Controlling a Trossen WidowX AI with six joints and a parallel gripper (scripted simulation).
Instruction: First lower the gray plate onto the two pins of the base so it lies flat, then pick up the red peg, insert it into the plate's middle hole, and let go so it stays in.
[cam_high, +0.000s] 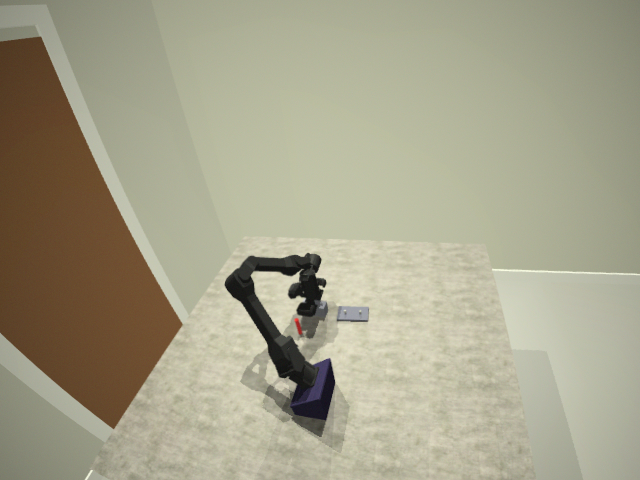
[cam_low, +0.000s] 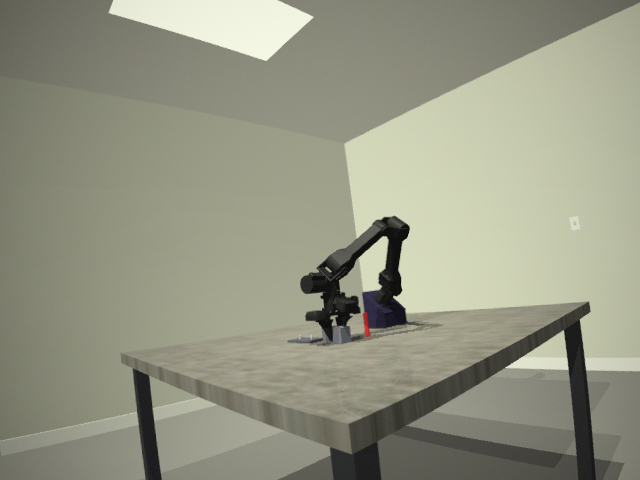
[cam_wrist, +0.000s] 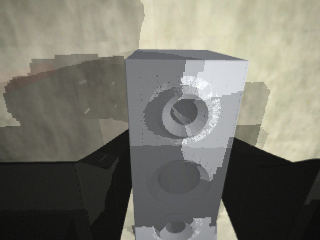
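Right now the pin base is 1 cm ahead of my gripper tip and 15 cm to the right of it. Round my gripper tip: gray plate 3 cm above; then red peg 11 cm behind, 3 cm to the left, 3 cm above.
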